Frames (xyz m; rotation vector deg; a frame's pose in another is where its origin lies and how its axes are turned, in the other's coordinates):
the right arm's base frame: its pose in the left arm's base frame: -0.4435 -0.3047 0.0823 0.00 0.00 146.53
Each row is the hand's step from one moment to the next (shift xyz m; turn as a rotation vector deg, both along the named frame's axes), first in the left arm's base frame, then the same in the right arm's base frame.
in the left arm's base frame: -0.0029 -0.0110 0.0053 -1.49 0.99 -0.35
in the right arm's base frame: -0.0036 0.0108 0.0053 1.79 0.00 -0.35
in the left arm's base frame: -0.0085 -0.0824 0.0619 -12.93 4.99 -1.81
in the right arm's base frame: -0.0384 0.0734 0.0619 13.54 2.97 -1.81
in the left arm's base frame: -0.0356 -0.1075 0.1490 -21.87 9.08 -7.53
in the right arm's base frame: -0.0296 0.1093 0.1490 23.25 4.49 -7.53
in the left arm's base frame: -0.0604 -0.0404 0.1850 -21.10 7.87 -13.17
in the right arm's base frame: 0.0281 0.0670 0.1850 21.94 5.07 -13.17
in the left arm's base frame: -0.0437 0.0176 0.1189 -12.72 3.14 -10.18
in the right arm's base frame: 0.0462 0.0094 0.1189 12.34 4.40 -10.18
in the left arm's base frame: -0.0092 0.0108 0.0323 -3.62 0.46 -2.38
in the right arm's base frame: 0.0136 -0.0039 0.0323 3.27 1.61 -2.38
